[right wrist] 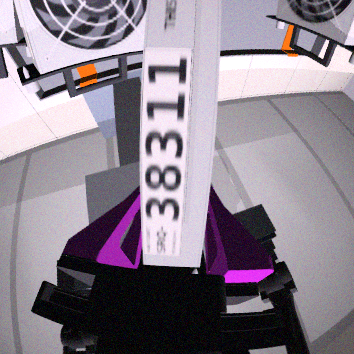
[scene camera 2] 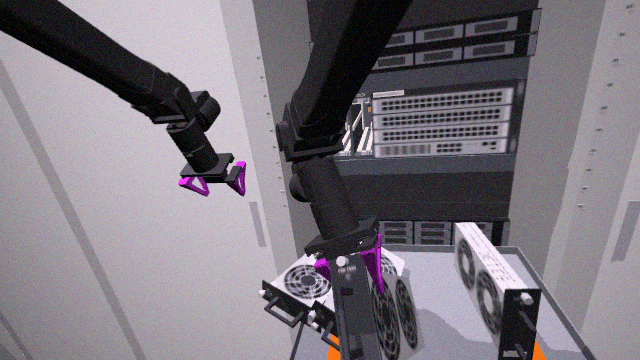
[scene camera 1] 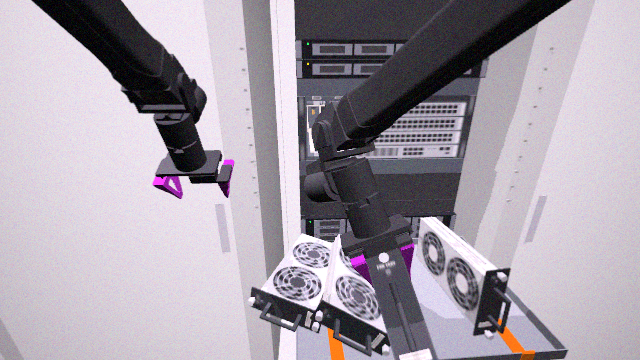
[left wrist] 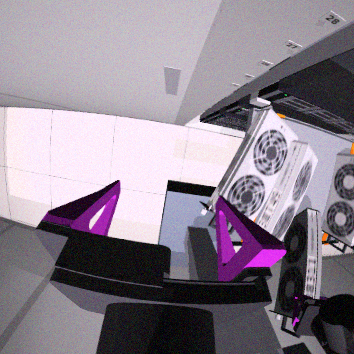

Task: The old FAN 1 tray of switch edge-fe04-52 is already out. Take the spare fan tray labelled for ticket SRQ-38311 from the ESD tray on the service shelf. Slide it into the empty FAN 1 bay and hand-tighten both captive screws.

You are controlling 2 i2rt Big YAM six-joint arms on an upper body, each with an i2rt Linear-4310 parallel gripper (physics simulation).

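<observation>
My right gripper point(scene camera 1: 384, 266) point(scene camera 2: 351, 270) point(right wrist: 176, 186) is shut on the SRQ-38311 fan tray point(scene camera 1: 400, 305) point(scene camera 2: 352, 305) point(left wrist: 311, 255) point(right wrist: 165, 150). The tray hangs lengthwise down from the fingers, its dark front plate facing the scene cameras, in front of the ESD tray point(scene camera 1: 542, 322) point(scene camera 2: 555, 300). A white captive screw point(scene camera 1: 383, 257) point(scene camera 2: 342, 261) shows at its top end. My left gripper point(scene camera 1: 204, 196) point(scene camera 2: 225, 195) point(left wrist: 169, 192) is open and empty, left of the rack. The switch point(scene camera 1: 430, 123) point(scene camera 2: 445, 121) is partly hidden by my right arm; its fan bay area shows beside the arm, FAN 1 not readable.
Two fan trays, one point(scene camera 1: 297, 282) point(scene camera 2: 307, 280) point(left wrist: 247, 195) at the left and another point(scene camera 1: 357, 297) beside it, lie against each other behind the held one. Another fan tray point(scene camera 1: 462, 282) point(scene camera 2: 487, 300) point(left wrist: 341, 195) stands upright at the right. Rack side walls flank the switch.
</observation>
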